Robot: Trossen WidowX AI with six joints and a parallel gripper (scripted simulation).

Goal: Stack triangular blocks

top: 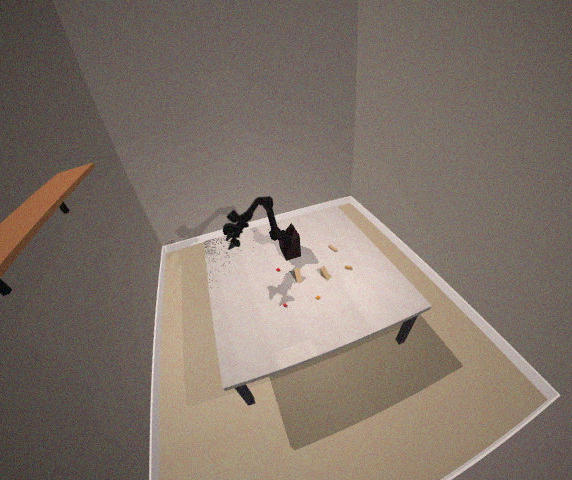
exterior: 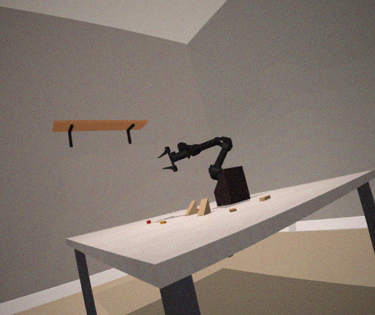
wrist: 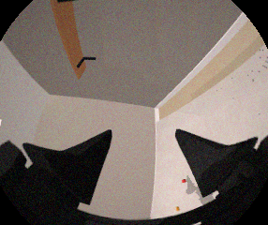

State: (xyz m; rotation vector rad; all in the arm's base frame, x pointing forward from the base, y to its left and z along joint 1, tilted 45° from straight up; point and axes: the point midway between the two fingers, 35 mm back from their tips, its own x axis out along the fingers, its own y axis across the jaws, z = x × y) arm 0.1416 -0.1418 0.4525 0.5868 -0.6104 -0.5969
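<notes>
Right now my gripper tip is 210 mm short of the triangular block, 550 mm to the right of it and 350 mm above it. The rest, counted from my gripper tip: orange piece: 360 mm ahead, 410 mm to the left, 370 mm below.
</notes>
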